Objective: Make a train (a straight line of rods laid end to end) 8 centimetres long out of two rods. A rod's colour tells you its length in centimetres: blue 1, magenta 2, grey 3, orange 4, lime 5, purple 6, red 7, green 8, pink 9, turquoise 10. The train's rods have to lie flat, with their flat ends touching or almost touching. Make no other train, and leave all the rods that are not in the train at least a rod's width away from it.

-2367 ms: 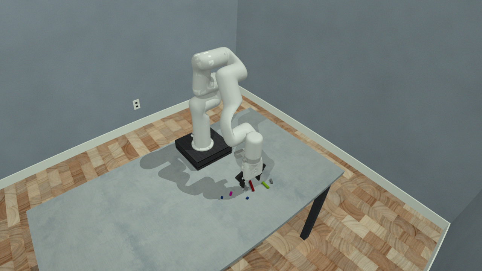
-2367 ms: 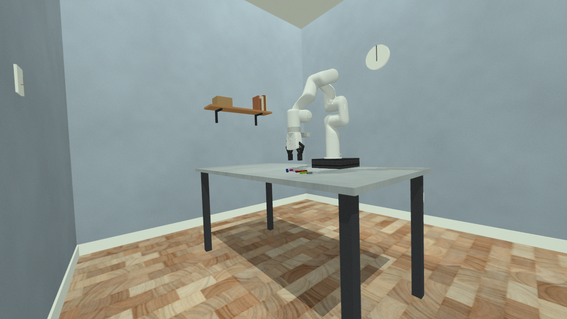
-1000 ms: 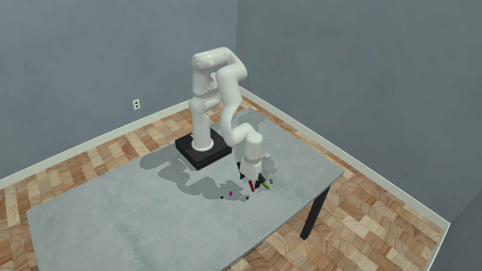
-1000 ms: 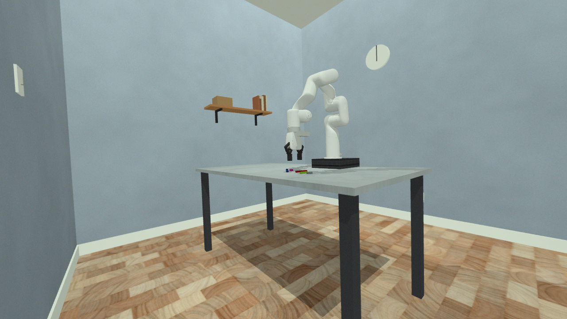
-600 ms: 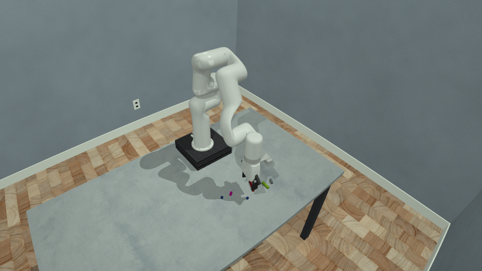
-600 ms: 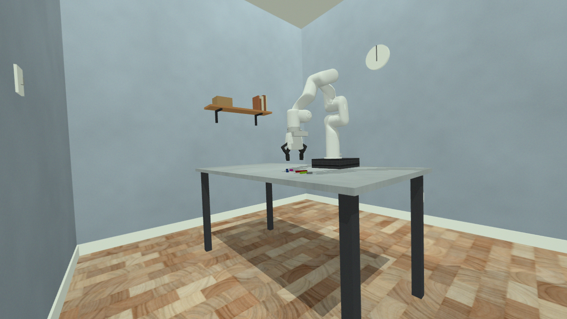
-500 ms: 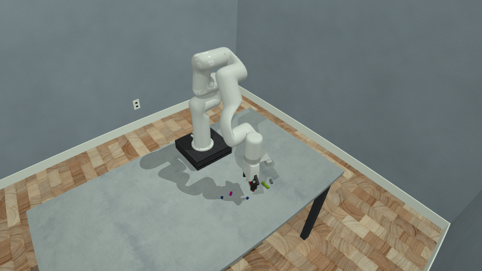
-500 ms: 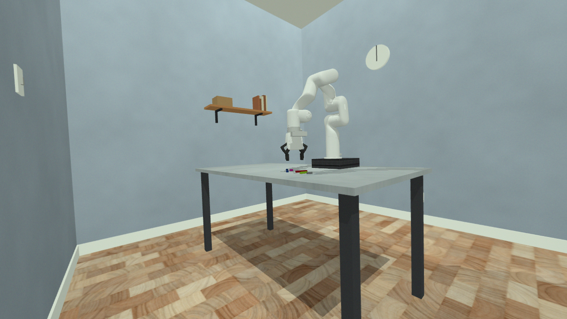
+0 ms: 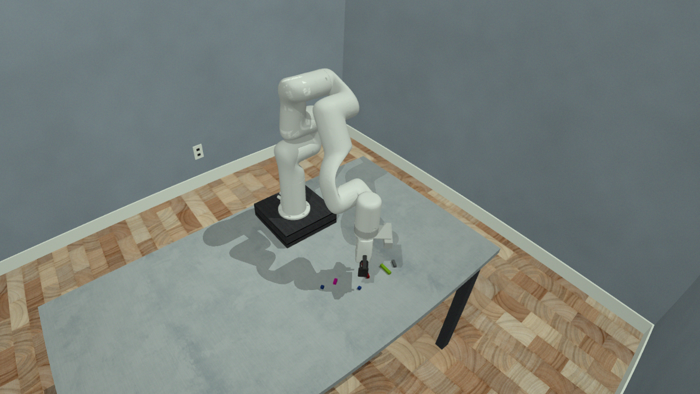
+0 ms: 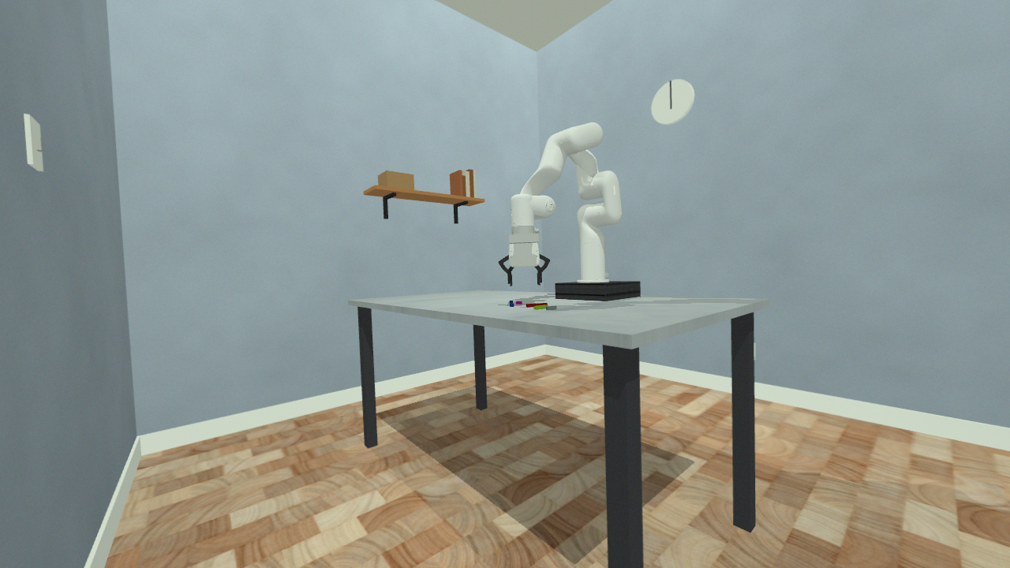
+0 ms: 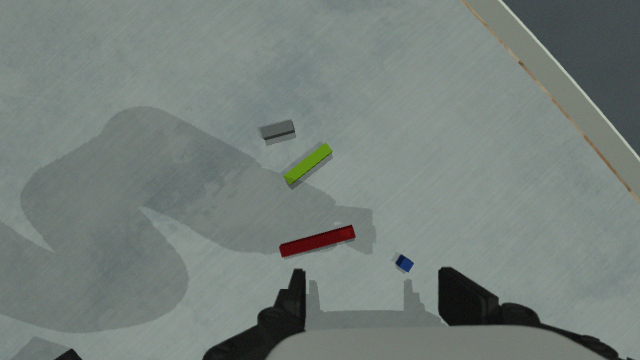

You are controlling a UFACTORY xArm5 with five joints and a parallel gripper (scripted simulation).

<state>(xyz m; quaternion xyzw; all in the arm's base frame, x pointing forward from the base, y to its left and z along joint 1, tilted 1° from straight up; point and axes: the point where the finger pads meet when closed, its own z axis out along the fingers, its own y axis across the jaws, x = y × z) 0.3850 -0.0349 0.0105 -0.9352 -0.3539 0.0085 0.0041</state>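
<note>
Now: the magenta rod 50 mm behind my hand, 80 mm to the right of it and 70 mm below it. Round my hand: lime rod: 40 mm ahead, 90 mm to the left, 70 mm below; grey rod: 40 mm ahead, 130 mm to the left, 70 mm below; red rod: 10 mm behind, 40 mm to the left, 70 mm below.
</note>
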